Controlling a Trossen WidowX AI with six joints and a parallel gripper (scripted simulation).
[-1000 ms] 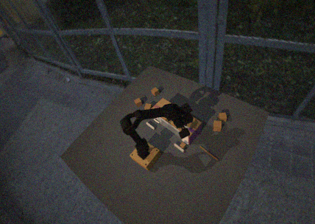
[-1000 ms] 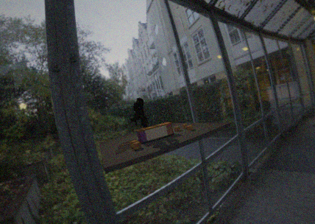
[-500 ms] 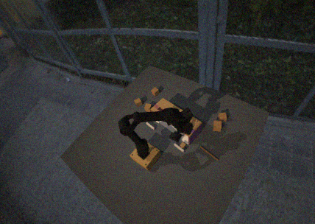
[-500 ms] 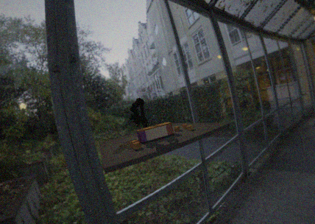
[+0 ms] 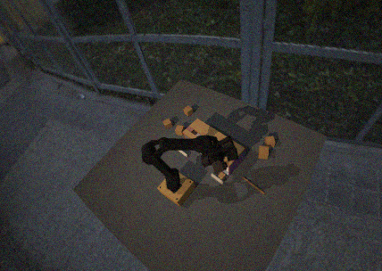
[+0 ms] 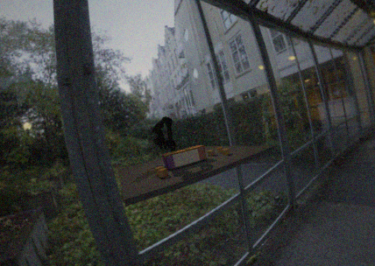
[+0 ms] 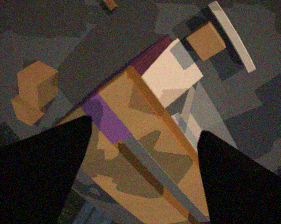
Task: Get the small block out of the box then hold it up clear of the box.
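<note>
Now: gripper tip 3 cm past the orange-brown block and 15 cm above it. The rest, counted from my gripper tip: thin orange stick (4 cm ahead, 18 cm to the right, 17 cm below); box (5 cm ahead, 16 cm to the left, 11 cm below).
</note>
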